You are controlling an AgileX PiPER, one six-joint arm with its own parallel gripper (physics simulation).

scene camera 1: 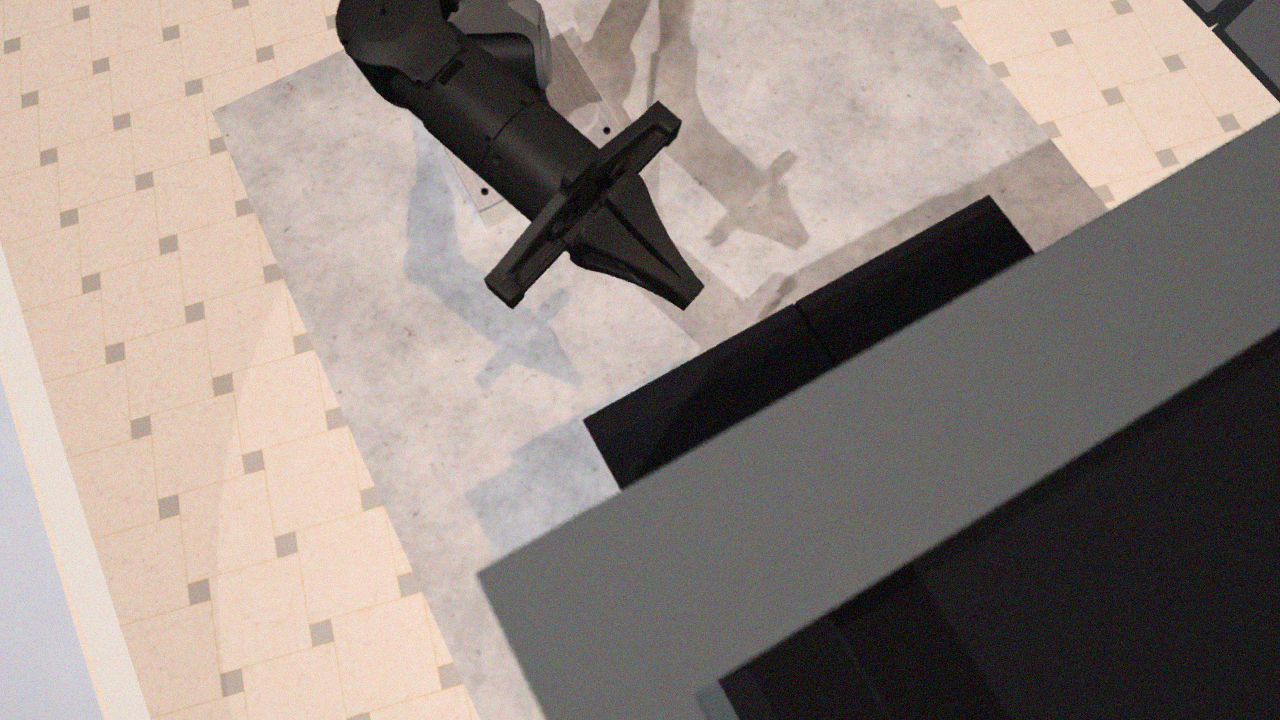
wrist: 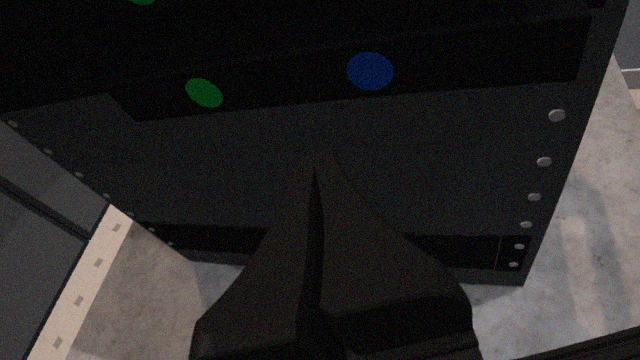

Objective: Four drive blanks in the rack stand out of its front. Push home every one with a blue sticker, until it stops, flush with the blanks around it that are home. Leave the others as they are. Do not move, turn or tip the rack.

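Note:
The rack (scene camera 1: 805, 429) (wrist: 225, 170) shows its grey top in the scene view and its dark front in the wrist view. Two black drive blanks (scene camera 1: 707, 394) (scene camera 1: 913, 277) stand out of its front in the scene view; their stickers are hidden there. In the wrist view a round blue sticker (wrist: 370, 71) is on a dark blank at upper right, with a green sticker (wrist: 204, 92) to its left in the same row. Part of another green sticker (wrist: 142, 1) shows at the top edge. My gripper (scene camera 1: 693, 297) (wrist: 323, 174) is shut and empty, with a gap to the protruding blanks in the scene view.
Small round screw heads (wrist: 557, 115) line the rack's side edges. A dark band (wrist: 210, 239) runs low across the rack front. The grey mat (scene camera 1: 393, 358) lies under the arm, with tiled floor (scene camera 1: 268, 555) beside it.

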